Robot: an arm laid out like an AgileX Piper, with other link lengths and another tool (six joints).
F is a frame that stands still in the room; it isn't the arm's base.
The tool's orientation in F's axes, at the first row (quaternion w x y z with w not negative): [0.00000 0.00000 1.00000 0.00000]
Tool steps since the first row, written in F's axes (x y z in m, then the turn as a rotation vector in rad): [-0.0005 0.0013 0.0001 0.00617 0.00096 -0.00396]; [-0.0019 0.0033 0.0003 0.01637 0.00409 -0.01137]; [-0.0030 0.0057 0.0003 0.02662 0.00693 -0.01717]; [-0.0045 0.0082 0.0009 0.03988 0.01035 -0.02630]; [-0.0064 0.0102 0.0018 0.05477 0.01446 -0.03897]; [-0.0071 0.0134 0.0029 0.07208 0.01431 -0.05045]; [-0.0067 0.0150 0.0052 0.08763 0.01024 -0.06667]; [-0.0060 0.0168 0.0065 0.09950 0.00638 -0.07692]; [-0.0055 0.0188 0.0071 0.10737 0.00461 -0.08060]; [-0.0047 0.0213 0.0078 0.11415 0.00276 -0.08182]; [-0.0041 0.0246 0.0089 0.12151 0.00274 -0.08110]
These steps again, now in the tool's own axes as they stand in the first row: [0.0005 0.0013 -0.0001 -0.00617 0.00096 0.00396]; [0.0019 0.0033 -0.0003 -0.01637 0.00409 0.01137]; [0.0030 0.0057 -0.0003 -0.02662 0.00693 0.01717]; [0.0045 0.0082 -0.0009 -0.03988 0.01035 0.02630]; [0.0064 0.0102 -0.0018 -0.05477 0.01446 0.03897]; [0.0071 0.0134 -0.0029 -0.07208 0.01431 0.05045]; [0.0067 0.0150 -0.0052 -0.08763 0.01024 0.06667]; [0.0060 0.0168 -0.0065 -0.09950 0.00638 0.07692]; [0.0055 0.0188 -0.0071 -0.10737 0.00461 0.08060]; [0.0047 0.0213 -0.0078 -0.11415 0.00276 0.08182]; [0.0041 0.0246 -0.0089 -0.12151 0.00274 0.08110]
